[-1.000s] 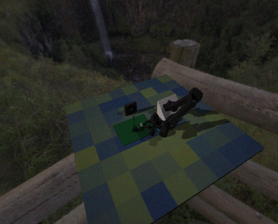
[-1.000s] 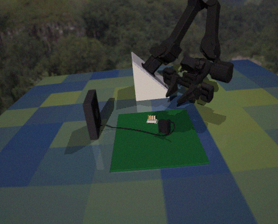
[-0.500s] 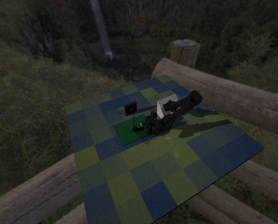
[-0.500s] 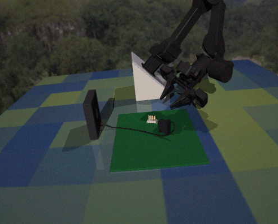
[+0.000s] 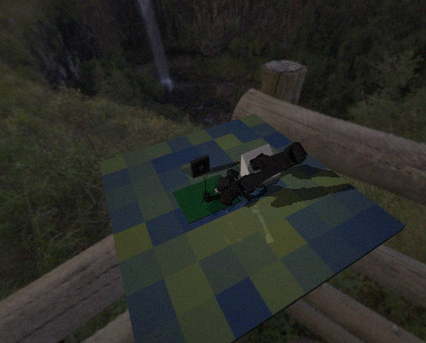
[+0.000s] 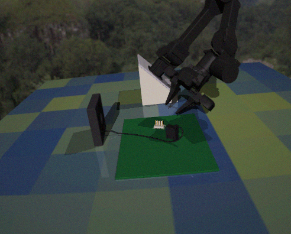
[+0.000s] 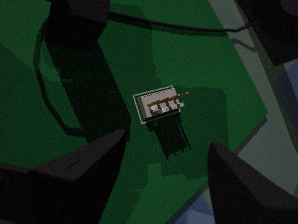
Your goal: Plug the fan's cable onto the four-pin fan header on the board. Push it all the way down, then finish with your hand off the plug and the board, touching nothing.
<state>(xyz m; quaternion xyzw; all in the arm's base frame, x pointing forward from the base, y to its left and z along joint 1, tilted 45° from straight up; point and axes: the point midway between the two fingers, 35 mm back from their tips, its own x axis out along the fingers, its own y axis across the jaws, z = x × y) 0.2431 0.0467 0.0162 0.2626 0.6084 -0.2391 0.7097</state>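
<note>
My gripper tip is 90 mm short of the black plug, 10 mm to the left of it and 30 mm above it. The rest, counted from my gripper tip: white four-pin fan header: 10 mm ahead, 40 mm to the right, 60 mm below; black fan: 20 mm ahead, 220 mm to the right; green board: 90 mm ahead, 40 mm to the right, 70 mm below.
</note>
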